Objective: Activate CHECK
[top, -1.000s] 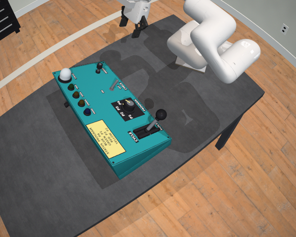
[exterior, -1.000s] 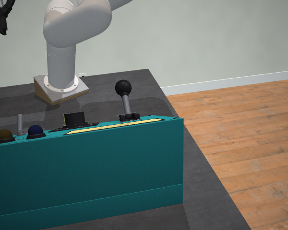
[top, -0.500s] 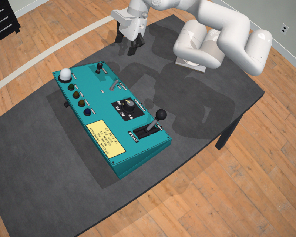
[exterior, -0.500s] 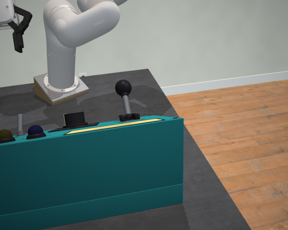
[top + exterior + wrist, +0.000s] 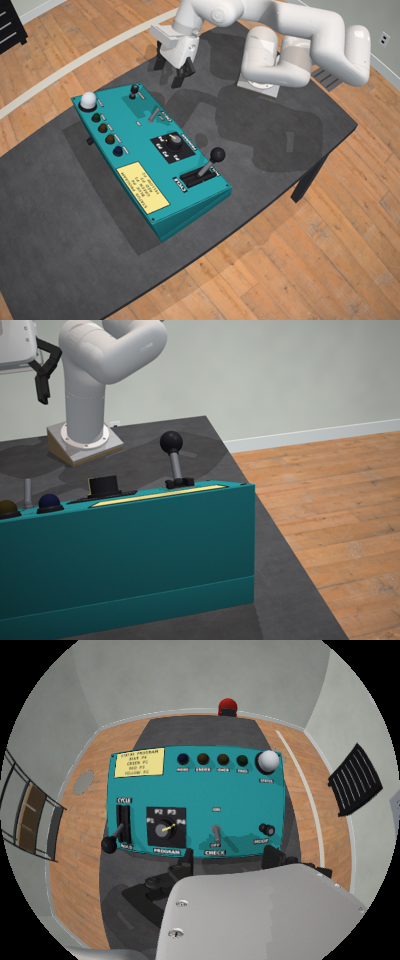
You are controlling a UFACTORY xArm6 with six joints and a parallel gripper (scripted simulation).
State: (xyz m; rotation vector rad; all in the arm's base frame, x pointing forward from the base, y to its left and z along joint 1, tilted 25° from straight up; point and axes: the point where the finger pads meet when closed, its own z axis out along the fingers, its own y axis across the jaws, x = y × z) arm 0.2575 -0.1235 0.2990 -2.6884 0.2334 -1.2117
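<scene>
Right now the check toggle is 140 mm below my hand and 70 mm ahead of it. Round my hand: teal console (160 mm below, 110 mm ahead, 50 mm to the left); then mode knob (130 mm below, 120 mm to the right, 60 mm ahead); then program dial (130 mm below, 100 mm to the left, 80 mm ahead).
</scene>
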